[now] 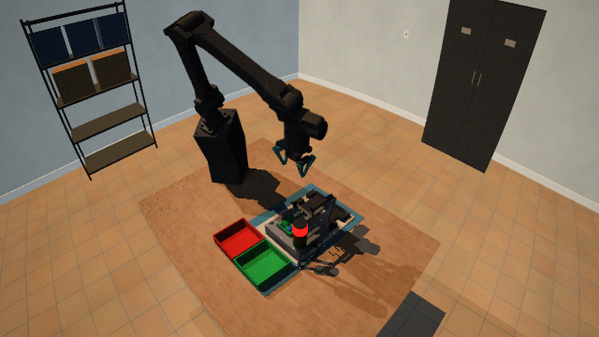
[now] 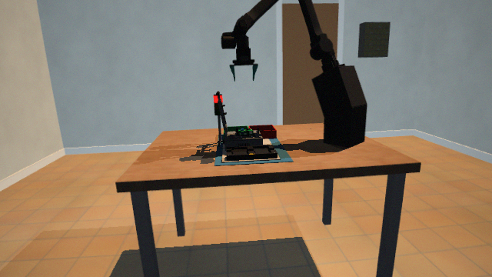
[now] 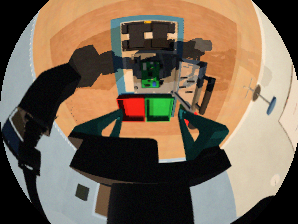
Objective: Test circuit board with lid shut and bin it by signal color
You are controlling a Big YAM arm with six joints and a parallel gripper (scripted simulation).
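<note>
Now: the green circuit board 260 mm below my hand. The rest, counted from my hand: green bin: 10 mm behind, 200 mm to the right, 320 mm below; then tester lid: 110 mm ahead, 30 mm to the right, 150 mm below; then red bin: 150 mm behind, 170 mm to the right, 320 mm below.
</note>
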